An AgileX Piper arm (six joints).
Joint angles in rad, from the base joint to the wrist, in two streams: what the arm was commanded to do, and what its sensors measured. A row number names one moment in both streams.
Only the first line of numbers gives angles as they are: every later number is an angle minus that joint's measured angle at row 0.
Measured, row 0:
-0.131, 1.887, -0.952, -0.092, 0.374, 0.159
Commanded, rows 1 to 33:
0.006, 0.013, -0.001, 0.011, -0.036, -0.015
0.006, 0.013, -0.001, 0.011, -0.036, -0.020
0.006, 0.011, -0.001, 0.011, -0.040, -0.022
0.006, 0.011, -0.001, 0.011, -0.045, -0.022
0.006, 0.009, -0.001, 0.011, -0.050, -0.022
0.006, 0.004, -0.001, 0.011, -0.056, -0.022
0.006, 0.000, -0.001, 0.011, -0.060, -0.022
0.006, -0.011, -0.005, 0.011, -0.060, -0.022
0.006, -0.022, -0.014, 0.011, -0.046, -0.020
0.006, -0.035, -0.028, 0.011, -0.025, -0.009
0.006, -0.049, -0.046, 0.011, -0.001, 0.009
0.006, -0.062, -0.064, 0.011, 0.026, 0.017
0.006, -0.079, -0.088, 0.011, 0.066, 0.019
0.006, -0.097, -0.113, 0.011, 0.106, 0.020
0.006, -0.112, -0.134, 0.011, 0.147, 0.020
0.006, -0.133, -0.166, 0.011, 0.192, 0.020
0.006, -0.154, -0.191, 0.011, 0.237, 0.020
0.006, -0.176, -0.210, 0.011, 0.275, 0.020
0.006, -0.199, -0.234, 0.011, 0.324, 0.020
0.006, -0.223, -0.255, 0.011, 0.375, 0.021
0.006, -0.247, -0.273, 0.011, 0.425, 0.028
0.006, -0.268, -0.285, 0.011, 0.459, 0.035
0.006, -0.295, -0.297, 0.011, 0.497, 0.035
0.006, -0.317, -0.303, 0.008, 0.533, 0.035
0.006, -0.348, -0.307, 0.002, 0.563, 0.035
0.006, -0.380, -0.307, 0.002, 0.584, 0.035
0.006, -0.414, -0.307, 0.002, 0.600, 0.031
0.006, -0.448, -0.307, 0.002, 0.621, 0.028
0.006, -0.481, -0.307, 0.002, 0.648, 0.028
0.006, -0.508, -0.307, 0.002, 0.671, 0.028
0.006, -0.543, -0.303, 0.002, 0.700, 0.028
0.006, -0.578, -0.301, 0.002, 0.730, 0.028
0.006, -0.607, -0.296, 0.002, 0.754, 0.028
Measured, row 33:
0.006, -0.493, -0.300, 0.009, 0.649, 0.029
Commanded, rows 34 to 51:
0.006, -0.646, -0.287, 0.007, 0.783, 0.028
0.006, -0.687, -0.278, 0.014, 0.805, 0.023
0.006, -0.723, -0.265, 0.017, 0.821, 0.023
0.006, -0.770, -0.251, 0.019, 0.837, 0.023
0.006, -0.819, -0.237, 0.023, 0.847, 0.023
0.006, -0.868, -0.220, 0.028, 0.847, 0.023
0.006, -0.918, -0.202, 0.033, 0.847, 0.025
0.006, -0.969, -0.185, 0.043, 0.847, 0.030
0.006, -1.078, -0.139, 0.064, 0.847, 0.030
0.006, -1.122, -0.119, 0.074, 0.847, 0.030
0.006, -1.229, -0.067, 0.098, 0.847, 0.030
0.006, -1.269, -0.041, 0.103, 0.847, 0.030
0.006, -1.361, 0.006, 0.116, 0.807, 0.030
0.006, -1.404, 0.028, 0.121, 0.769, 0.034
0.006, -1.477, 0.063, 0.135, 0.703, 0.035
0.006, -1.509, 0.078, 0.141, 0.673, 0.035
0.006, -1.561, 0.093, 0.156, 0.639, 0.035
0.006, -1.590, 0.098, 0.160, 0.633, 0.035
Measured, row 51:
0.006, -1.491, 0.066, 0.134, 0.712, 0.031
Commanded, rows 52 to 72:
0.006, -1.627, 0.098, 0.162, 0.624, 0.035
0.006, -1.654, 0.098, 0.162, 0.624, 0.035
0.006, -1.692, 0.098, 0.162, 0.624, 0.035
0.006, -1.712, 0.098, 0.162, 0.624, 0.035
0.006, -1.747, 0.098, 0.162, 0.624, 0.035
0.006, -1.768, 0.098, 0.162, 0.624, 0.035
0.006, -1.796, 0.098, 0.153, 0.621, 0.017
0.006, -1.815, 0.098, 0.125, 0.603, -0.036
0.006, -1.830, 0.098, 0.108, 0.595, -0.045
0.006, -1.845, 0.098, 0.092, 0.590, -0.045
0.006, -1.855, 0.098, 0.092, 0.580, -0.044
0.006, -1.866, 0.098, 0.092, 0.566, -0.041
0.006, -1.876, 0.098, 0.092, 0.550, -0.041
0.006, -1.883, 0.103, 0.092, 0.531, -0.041
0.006, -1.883, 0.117, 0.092, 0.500, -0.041
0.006, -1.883, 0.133, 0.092, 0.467, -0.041
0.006, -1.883, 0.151, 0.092, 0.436, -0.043
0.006, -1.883, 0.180, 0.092, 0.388, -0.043
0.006, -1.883, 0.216, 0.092, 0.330, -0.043
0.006, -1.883, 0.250, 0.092, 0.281, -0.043
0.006, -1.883, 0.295, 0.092, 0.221, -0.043
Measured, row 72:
0.006, -1.881, 0.169, 0.102, 0.414, -0.032
